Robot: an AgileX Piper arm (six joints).
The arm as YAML. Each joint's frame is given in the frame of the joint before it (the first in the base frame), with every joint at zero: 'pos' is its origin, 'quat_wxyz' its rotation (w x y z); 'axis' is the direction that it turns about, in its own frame. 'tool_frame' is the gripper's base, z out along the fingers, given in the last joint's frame.
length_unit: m
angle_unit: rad
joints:
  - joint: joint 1
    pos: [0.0, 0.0, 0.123]
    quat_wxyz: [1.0, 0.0, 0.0, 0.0]
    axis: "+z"
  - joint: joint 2
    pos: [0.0, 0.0, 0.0]
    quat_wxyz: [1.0, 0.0, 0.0, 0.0]
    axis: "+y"
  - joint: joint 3
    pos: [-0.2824, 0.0, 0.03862]
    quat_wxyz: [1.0, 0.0, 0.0, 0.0]
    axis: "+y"
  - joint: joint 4
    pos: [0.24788, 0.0, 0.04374]
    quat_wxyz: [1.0, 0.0, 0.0, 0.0]
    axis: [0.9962, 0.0, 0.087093]
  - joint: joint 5
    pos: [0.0, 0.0, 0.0]
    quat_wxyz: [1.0, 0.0, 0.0, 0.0]
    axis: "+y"
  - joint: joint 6
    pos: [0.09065, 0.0, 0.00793]
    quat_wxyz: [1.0, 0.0, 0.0, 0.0]
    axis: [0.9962, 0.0, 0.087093]
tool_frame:
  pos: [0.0, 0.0, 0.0]
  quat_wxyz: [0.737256, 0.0, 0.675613, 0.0]
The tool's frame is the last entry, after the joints.
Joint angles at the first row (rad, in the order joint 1, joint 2, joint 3, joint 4, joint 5, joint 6):
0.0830 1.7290 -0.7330 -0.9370 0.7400 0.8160
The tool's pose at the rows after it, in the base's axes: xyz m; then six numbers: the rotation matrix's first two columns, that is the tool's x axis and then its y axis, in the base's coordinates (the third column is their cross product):
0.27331 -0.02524 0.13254 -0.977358 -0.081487 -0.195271 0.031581 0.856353 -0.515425
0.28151 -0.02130 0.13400 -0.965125 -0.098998 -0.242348 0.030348 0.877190 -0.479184
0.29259 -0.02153 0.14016 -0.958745 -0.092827 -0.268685 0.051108 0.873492 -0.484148
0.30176 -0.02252 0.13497 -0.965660 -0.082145 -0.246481 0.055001 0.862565 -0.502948
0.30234 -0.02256 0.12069 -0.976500 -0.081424 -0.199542 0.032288 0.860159 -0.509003
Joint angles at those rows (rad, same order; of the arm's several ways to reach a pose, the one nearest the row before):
0.0830 1.7410 -0.7330 -0.9540 0.7000 0.8230
0.0830 1.7440 -0.7510 -0.9540 0.6440 0.8240
0.0820 1.7550 -0.7970 -0.9550 0.6580 0.8250
0.0820 1.8020 -0.8380 -0.9550 0.6880 0.8260
0.0820 1.8510 -0.8400 -0.9540 0.6900 0.8260

